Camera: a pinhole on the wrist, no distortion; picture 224 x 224 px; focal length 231.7 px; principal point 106.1 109.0 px. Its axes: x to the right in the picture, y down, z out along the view. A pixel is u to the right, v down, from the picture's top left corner.
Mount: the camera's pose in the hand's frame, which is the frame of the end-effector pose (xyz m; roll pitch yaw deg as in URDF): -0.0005 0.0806 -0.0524 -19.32 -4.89 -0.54
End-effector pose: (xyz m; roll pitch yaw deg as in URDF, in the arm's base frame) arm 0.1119 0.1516 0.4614 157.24 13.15 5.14
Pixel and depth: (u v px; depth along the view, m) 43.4 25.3 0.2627
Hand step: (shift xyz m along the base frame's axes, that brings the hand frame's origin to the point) -0.1172 -0.1689 -0.1460
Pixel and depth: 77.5 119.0 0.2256
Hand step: -0.0428 -0.2163 -0.0660
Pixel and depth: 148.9 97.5 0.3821
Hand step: 0.0149 -0.2974 -0.2245
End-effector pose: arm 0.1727 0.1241 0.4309 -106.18 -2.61 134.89
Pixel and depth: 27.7 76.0 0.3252
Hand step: -0.0579 -0.2372 -0.2183
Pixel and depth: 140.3 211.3 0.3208
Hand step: -0.1082 -0.0461 -0.3634
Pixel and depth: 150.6 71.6 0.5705
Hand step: -0.3738 -0.2656 -0.3175
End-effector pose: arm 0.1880 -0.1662 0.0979 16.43 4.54 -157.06
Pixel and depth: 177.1 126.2 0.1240
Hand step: 0.0085 -0.1121 0.0960
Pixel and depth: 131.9 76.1 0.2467
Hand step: 0.0048 -0.0730 0.2209
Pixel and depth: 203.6 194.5 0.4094
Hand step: -0.0606 -0.3064 0.3736
